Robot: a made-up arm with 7 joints.
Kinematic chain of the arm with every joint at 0, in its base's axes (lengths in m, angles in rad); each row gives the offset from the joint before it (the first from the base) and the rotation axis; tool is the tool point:
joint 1: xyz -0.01 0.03 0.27 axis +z
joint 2: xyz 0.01 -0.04 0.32 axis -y
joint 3: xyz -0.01 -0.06 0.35 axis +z
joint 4: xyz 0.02 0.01 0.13 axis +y
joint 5: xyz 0 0 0.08 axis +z
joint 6: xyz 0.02 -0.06 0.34 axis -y
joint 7: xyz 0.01 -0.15 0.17 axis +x
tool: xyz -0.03 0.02 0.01
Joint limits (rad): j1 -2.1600..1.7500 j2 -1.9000..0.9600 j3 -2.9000..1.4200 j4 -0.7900..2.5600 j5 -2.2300..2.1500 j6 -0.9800..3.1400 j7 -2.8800..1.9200
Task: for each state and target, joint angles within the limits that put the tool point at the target. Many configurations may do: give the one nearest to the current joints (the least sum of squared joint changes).
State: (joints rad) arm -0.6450 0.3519 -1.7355 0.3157 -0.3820 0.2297 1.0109
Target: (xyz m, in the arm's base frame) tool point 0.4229 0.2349 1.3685
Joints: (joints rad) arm -0.5233 -0.2347 -1.9598 -0.6641 -0.6139 0.4923 1.0278
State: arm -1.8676 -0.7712 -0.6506 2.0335 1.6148 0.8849 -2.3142
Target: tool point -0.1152 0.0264 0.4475
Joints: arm -1.8398 -0.8494 -0.3334 2.5314 2.1195 0.7347 -2.3517
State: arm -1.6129 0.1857 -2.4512 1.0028 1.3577 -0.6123 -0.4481
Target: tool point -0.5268 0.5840 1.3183
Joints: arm -1.5239 0.3550 -2.3418 0.5209 1.4387 -0.4750 -0.3647
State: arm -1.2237 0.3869 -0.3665 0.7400 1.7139 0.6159 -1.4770
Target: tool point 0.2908 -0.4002 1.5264
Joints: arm -0.6569 -0.2447 -0.3072 0.0834 1.7796 0.1823 -1.3957
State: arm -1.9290 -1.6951 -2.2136 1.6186 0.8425 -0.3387 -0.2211
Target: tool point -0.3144 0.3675 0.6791
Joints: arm -2.1600 -0.9027 -1.8999 2.2277 1.0689 -0.4064 -0.0856
